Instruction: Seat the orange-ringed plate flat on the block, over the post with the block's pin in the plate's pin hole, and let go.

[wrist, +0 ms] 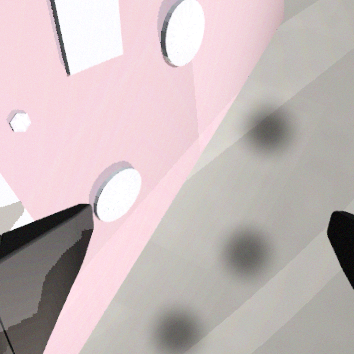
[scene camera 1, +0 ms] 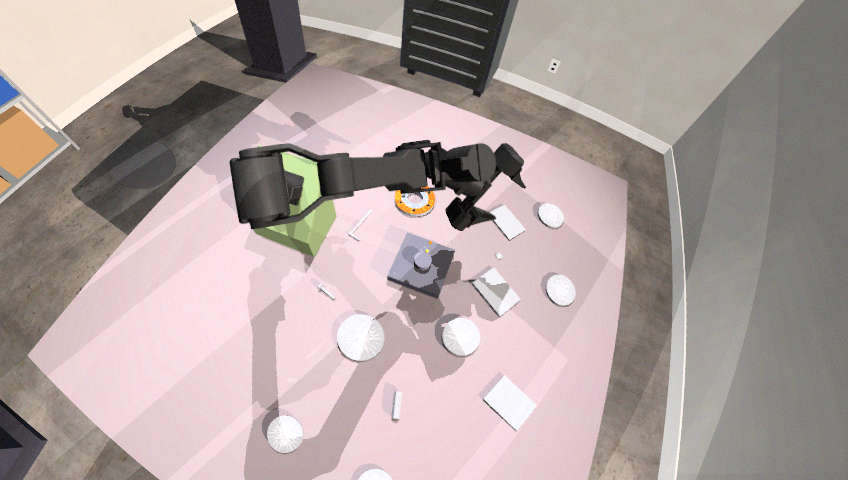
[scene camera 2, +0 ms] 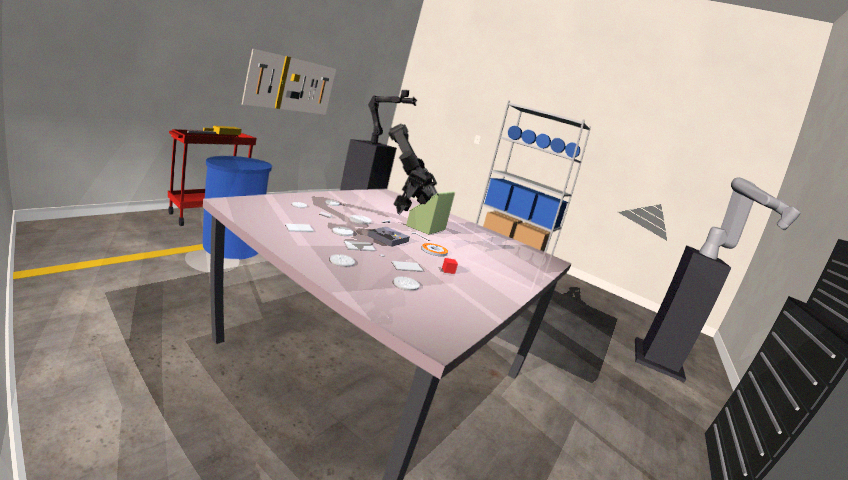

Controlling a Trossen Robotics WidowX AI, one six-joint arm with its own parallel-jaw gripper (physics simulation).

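Pixels of known places: gripper, fingertip midpoint: [wrist: 213,219] [scene camera 1: 509,202] [scene camera 2: 403,206]; arm's base at its link origin: [scene camera 1: 288,187] [scene camera 2: 433,198].
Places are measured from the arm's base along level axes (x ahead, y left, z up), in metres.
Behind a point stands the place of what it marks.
Note:
The orange-ringed plate [scene camera 1: 423,209] @(x 0.274, y 0.151, z -0.137 m) [scene camera 2: 423,248] @(x 0.284, y 0.150, z -0.142 m) lies flat on the table, apart from the block, its far edge partly covered by the arm in scene camera 1. The dark grey block [scene camera 1: 407,251] @(x 0.279, y 0.016, z -0.126 m) [scene camera 2: 387,237] @(x 0.372, y 0.029, z -0.126 m) rests on the table with a round post [scene camera 1: 422,259] @(x 0.320, y 0.001, z -0.111 m) standing up from it. Small yellow and orange marks show beside the post; the pin is too small to make out clearly. My gripper [scene camera 1: 509,202] @(x 0.456, y 0.117, z 0.037 m) [wrist: 213,219] @(x 0.456, y 0.117, z 0.037 m) is open and empty, raised above the table, to the right of the plate in scene camera 1. Plate and block do not show in the wrist view.
A green angular stand [scene camera 1: 321,228] @(x 0.073, y -0.016, z -0.102 m) [scene camera 2: 437,214] @(x 0.034, y 0.054, z -0.056 m) is by the arm's base. A red cube [scene camera 2: 449,265] @(x 0.396, y 0.321, z -0.121 m) lies near the plate. White discs [scene camera 1: 550,215] [wrist: 118,195], white rectangular pieces [scene camera 1: 508,222] @(x 0.499, y 0.209, z -0.145 m) [wrist: 92,35] @(x 0.510, y 0.196, z -0.145 m), an L-shaped rod [scene camera 1: 358,226] @(x 0.138, y 0.045, z -0.146 m) and a bolt [scene camera 1: 326,292] @(x 0.144, y -0.143, z -0.142 m) lie around the block.

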